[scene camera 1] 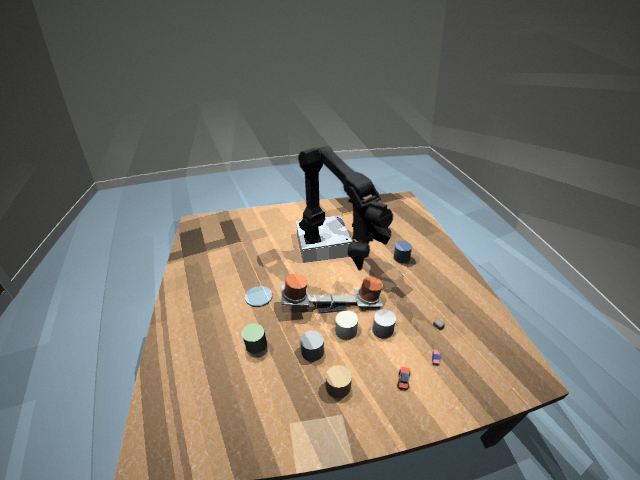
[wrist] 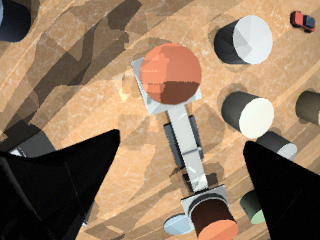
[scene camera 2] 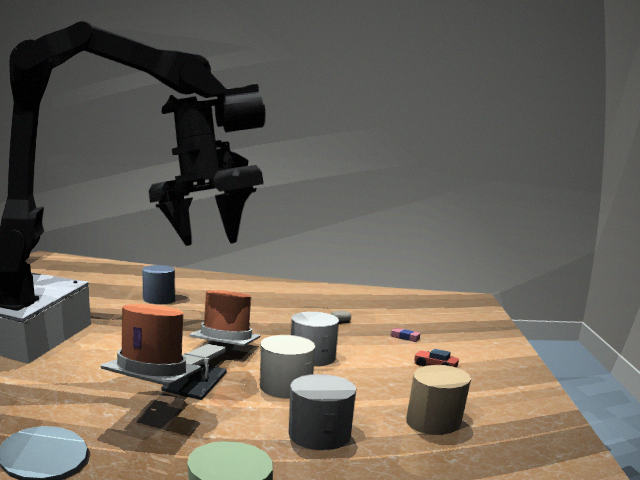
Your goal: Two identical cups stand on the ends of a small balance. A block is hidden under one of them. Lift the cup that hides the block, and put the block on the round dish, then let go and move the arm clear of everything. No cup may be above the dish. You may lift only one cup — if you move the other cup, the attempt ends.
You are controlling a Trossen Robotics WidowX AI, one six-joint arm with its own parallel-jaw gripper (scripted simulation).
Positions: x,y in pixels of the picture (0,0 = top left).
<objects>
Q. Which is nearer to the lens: the grey balance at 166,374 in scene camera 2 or the grey cup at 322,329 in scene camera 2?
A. The grey balance.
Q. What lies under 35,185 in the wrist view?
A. My gripper.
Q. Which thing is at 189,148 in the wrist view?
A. A grey balance.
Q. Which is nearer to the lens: the grey cup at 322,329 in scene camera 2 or the tan cup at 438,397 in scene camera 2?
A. The tan cup.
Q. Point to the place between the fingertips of my gripper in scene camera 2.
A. At 209,244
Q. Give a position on a cream cup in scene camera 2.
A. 284,358
</objects>
